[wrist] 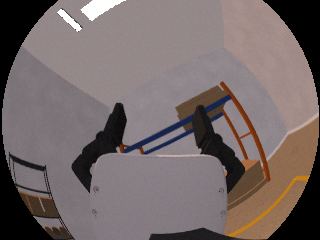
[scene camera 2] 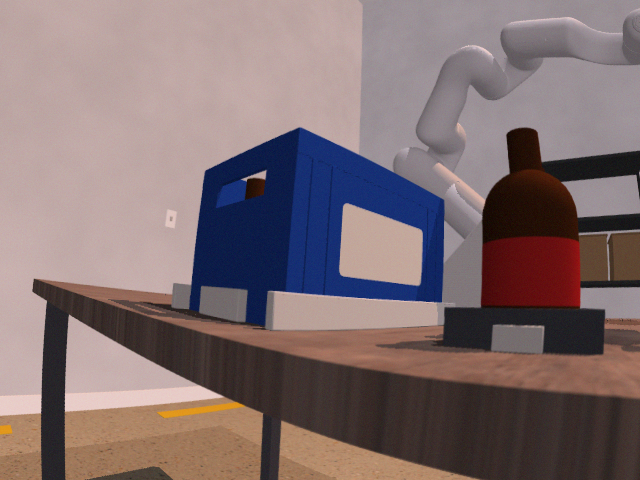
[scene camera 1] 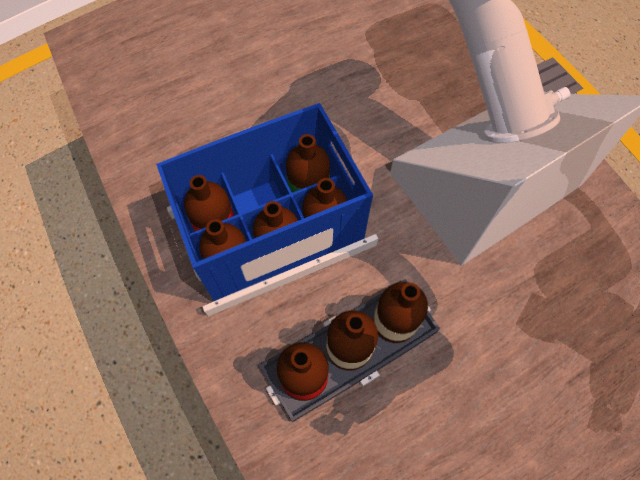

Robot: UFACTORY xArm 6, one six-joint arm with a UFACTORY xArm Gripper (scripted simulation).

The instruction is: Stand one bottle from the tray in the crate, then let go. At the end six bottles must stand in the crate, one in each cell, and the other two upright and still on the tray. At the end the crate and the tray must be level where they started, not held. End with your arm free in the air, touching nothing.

Labels:
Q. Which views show the blue crate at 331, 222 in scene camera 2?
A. Scene camera 2 and scene camera 1 only.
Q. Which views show the grey tray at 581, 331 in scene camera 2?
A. Scene camera 2 and scene camera 1 only.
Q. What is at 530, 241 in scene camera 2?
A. A red-labelled bottle.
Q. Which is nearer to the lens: the red-labelled bottle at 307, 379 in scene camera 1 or the grey tray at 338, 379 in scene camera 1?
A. The red-labelled bottle.

